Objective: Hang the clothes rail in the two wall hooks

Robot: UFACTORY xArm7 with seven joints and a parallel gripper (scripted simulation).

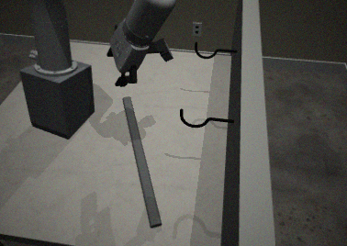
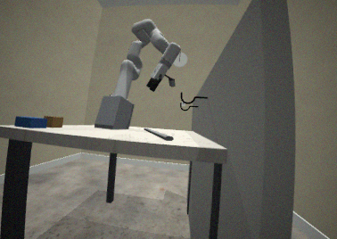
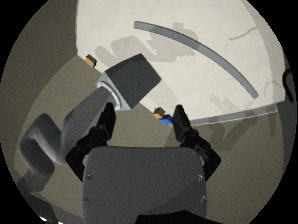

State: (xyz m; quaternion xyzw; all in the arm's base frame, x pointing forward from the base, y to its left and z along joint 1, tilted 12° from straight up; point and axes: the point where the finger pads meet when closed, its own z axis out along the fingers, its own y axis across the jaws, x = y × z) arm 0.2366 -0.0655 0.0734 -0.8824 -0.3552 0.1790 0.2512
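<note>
Right now my hand is 260 mm above the clothes rail, 60 mm to the left of it and 60 mm short of it. Also, from my hand: wall panel: 480 mm below, 340 mm ahead, 120 mm to the left; brown block: 370 mm behind, 270 mm to the right, 250 mm below; blue block: 380 mm behind, 350 mm to the right, 250 mm below.
</note>
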